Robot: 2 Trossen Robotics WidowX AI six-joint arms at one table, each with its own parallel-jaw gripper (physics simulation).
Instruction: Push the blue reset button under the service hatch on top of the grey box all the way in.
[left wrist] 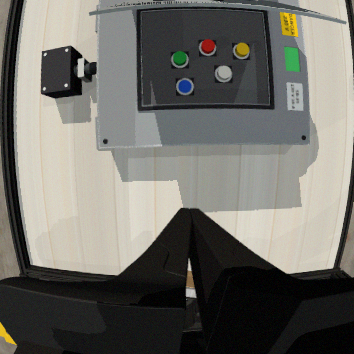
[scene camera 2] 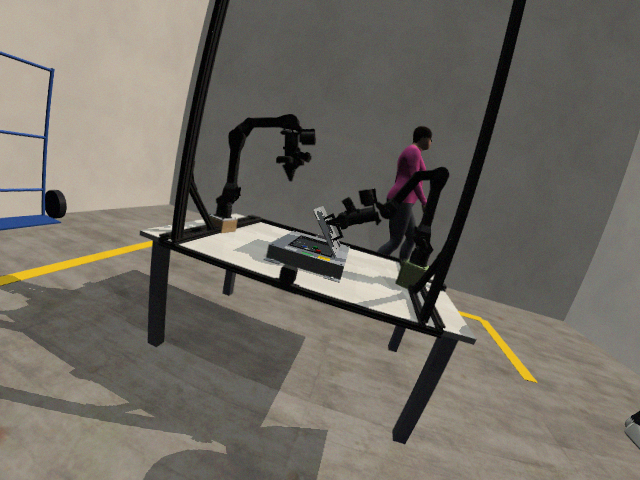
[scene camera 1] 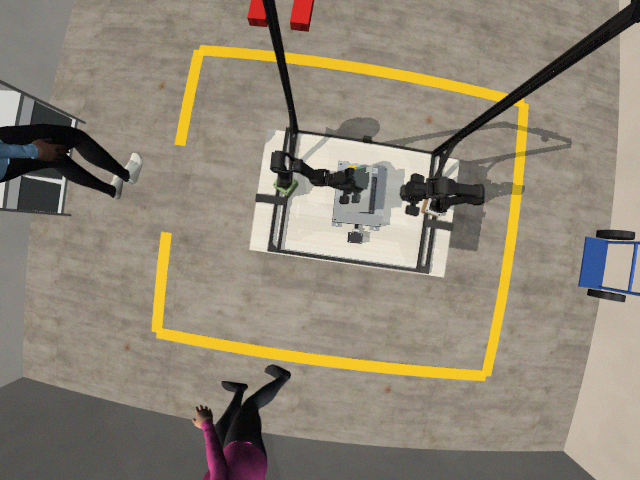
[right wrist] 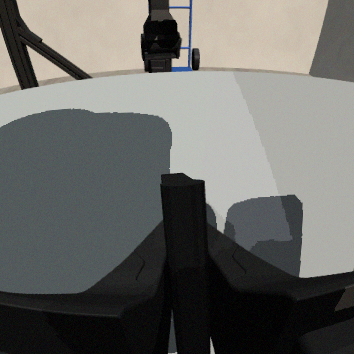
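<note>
The grey box (scene camera 1: pixel 342 214) (scene camera 2: pixel 305 260) (left wrist: pixel 225 127) lies on the table. Its service hatch (scene camera 2: pixel 323 222) (right wrist: pixel 215 135) stands raised, leaning over the opening. The blue button (left wrist: pixel 185 86) shows uncovered in the left wrist view, nearest the box edge by my left fingers; how deep it sits is unclear. Green, red, yellow and white buttons stand around it. My right gripper (scene camera 2: pixel 330 221) (right wrist: pixel 180 224) is shut on the hatch's black handle (right wrist: pixel 183 194). My left gripper (scene camera 2: pixel 291 178) (left wrist: pixel 187 216) is shut and empty, pointing down high above the table, off to the side of the box.
A black block (scene camera 1: pixel 355 237) (scene camera 2: pixel 287 275) (left wrist: pixel 62 72) is joined to one side of the box by a connector. Black frame posts and rails edge the white table (scene camera 2: pixel 201 242). A person in pink (scene camera 1: pixel 237 459) (scene camera 2: pixel 408 167) stands beyond the table.
</note>
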